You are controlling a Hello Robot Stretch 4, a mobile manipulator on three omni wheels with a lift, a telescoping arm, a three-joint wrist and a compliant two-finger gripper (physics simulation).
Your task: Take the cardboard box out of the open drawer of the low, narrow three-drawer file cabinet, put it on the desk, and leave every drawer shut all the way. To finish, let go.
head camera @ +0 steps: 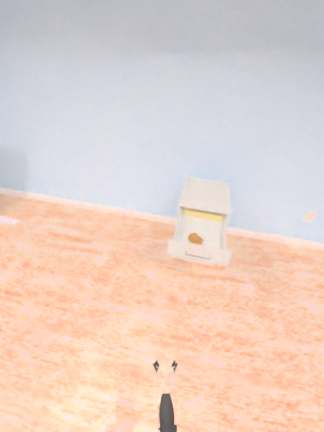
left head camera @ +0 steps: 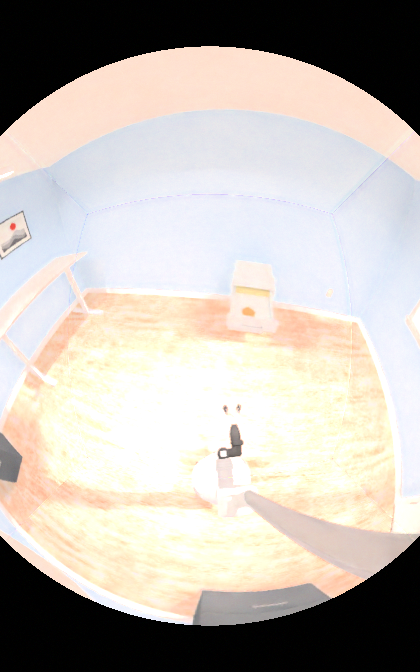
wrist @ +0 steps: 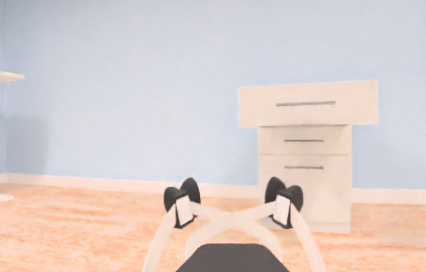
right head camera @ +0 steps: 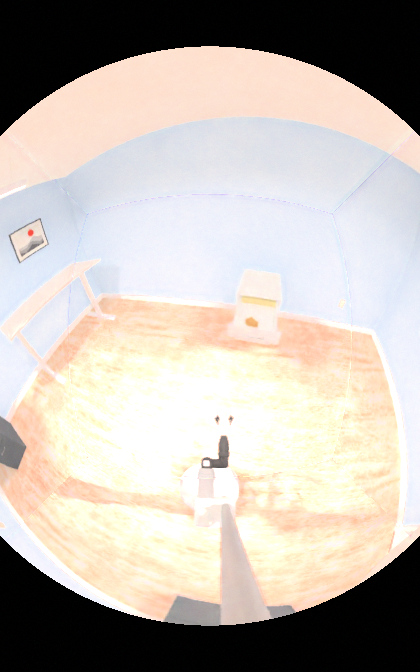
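Observation:
A low, narrow white file cabinet (head camera: 206,194) (left head camera: 254,274) (right head camera: 262,284) (wrist: 305,190) stands against the far wall. Its top drawer (head camera: 201,256) (left head camera: 252,326) (right head camera: 254,336) (wrist: 308,115) is pulled out; the two lower ones look shut in the wrist view. A small brown cardboard box (head camera: 195,238) (left head camera: 248,311) (right head camera: 251,322) lies in the open drawer; the drawer front hides it in the wrist view. The white desk (left head camera: 37,285) (right head camera: 50,297) stands along the left wall. My gripper (head camera: 165,366) (left head camera: 232,409) (right head camera: 224,419) (wrist: 232,193) is open and empty, well short of the cabinet.
A dark cabinet (left head camera: 9,459) (right head camera: 11,444) shows at the left edge. Another dark cabinet (left head camera: 260,605) (right head camera: 192,611) stands at the bottom of both side head views. A yellow strip (head camera: 202,215) shows at the back of the open drawer. A picture (left head camera: 15,235) (right head camera: 29,240) hangs above the desk.

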